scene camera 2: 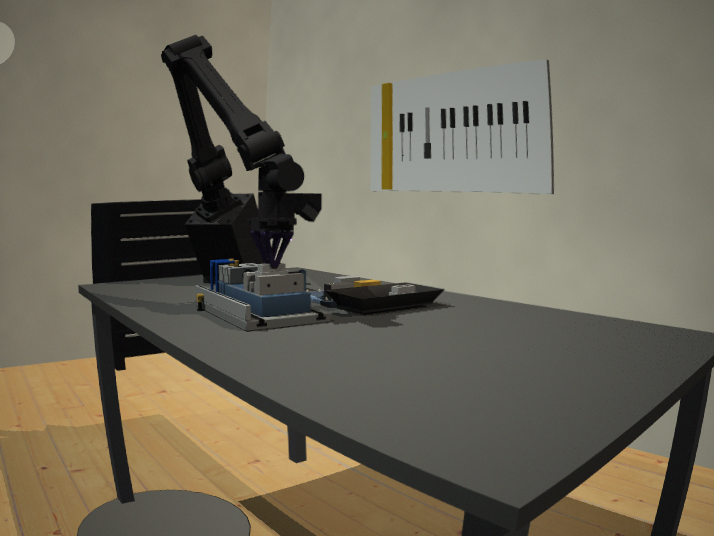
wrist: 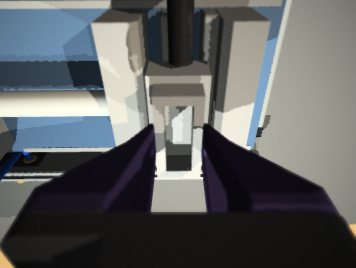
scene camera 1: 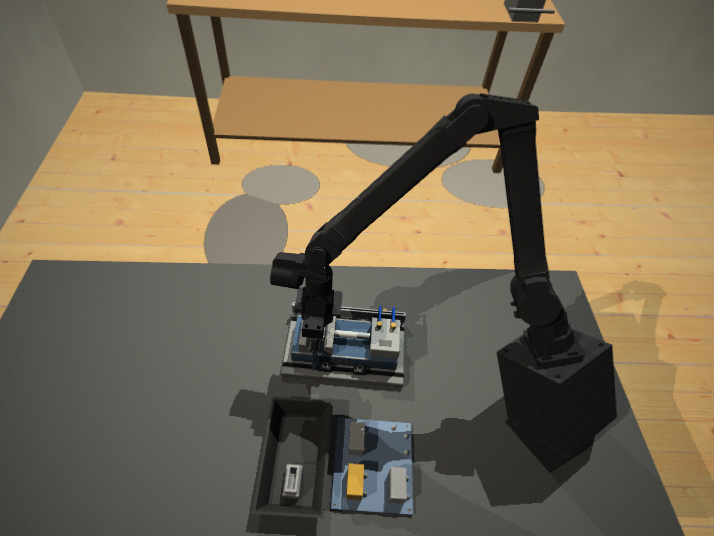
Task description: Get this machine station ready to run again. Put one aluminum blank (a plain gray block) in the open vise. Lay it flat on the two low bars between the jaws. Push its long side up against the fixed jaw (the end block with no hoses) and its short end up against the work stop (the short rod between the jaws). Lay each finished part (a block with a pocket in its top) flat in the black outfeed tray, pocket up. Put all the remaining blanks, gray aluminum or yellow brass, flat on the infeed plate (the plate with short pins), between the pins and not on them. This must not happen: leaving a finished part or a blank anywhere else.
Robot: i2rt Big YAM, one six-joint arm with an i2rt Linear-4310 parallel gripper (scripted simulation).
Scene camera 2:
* gripper: 271,266
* vise: 297,302
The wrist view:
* gripper: 178,133
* finished part: 178,98
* vise: 52,52
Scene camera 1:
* vise: 351,347
